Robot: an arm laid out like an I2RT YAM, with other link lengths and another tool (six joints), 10 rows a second.
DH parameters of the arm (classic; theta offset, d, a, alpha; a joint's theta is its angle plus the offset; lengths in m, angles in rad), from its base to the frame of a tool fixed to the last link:
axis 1: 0 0.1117 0.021 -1.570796
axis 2: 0 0 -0.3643 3.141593
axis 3: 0.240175 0 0.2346 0
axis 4: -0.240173 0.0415 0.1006 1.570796
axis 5: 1.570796 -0.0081 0 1.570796
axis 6: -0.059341 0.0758 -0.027 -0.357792
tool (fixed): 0 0.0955 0 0
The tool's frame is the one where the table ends.
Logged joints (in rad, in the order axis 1, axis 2, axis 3, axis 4, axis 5, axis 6), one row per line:
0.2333, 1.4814, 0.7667, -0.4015, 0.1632, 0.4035
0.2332, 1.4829, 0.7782, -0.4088, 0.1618, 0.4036
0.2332, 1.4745, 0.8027, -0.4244, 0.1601, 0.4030
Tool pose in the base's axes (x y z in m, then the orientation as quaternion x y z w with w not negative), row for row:
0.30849, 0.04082, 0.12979, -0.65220, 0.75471, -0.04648, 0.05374
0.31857, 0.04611, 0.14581, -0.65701, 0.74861, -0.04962, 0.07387
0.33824, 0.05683, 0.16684, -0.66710, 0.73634, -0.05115, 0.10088
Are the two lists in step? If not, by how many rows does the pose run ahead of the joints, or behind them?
The pose runs 2 rows ahead of the joints: the pose in row i belongs to the joints in row i + 2.
